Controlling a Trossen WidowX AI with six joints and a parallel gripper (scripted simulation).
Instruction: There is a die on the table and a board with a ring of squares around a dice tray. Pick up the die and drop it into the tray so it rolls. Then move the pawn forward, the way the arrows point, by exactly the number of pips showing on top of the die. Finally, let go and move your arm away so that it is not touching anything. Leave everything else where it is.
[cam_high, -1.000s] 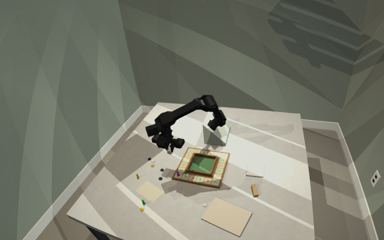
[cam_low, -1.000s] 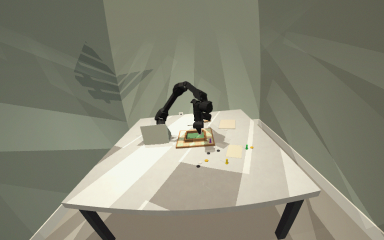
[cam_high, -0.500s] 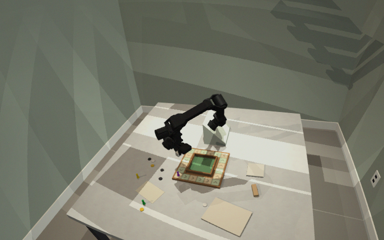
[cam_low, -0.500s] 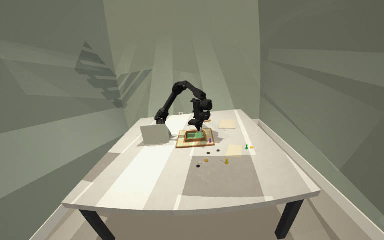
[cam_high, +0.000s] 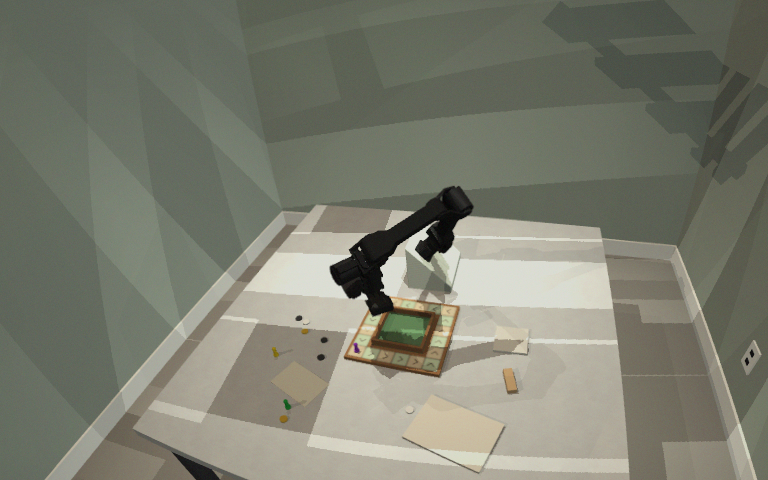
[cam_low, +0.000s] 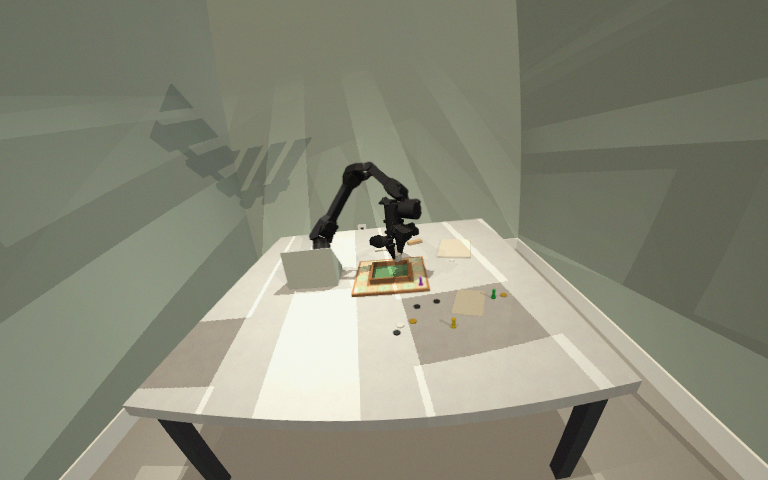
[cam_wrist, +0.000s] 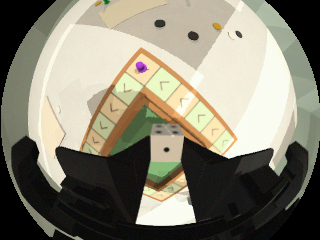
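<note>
My gripper tip is now 80 mm short of the purple pawn, 80 mm above it and 40 mm to the left of it. Also, from my gripper tip: yellow pawn 280 mm to the right, 160 mm ahead, 100 mm below; green dice tray 100 mm below, 70 mm to the left, 40 mm behind; white die right at my gripper tip.
</note>
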